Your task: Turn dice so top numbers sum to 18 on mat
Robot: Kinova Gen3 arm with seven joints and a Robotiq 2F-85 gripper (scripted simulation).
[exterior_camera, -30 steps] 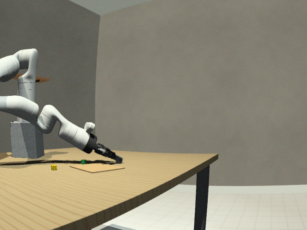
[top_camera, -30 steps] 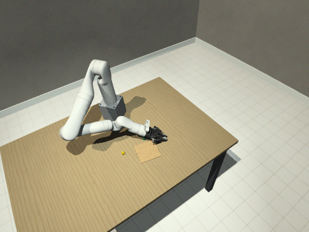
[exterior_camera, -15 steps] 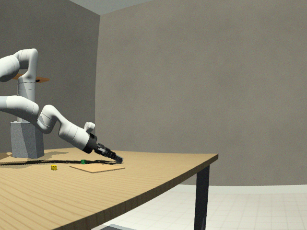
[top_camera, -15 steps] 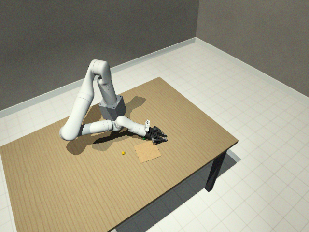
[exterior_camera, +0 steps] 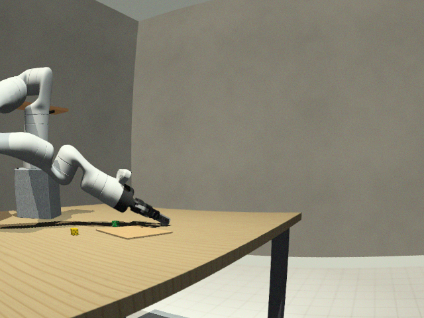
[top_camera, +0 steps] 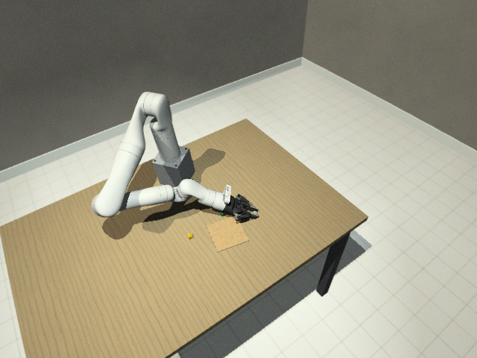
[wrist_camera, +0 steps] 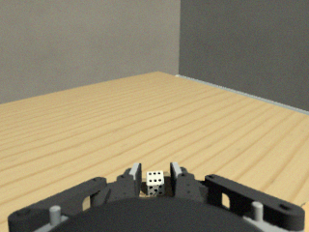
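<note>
Now: the white die 1 cm below my hand. Also, from my hand: yellow die: 6 cm behind, 28 cm to the right, 1 cm below; then tan mat: 1 cm ahead, 15 cm to the right, 2 cm below; then green die: 8 cm behind, 11 cm to the right, 1 cm below.
</note>
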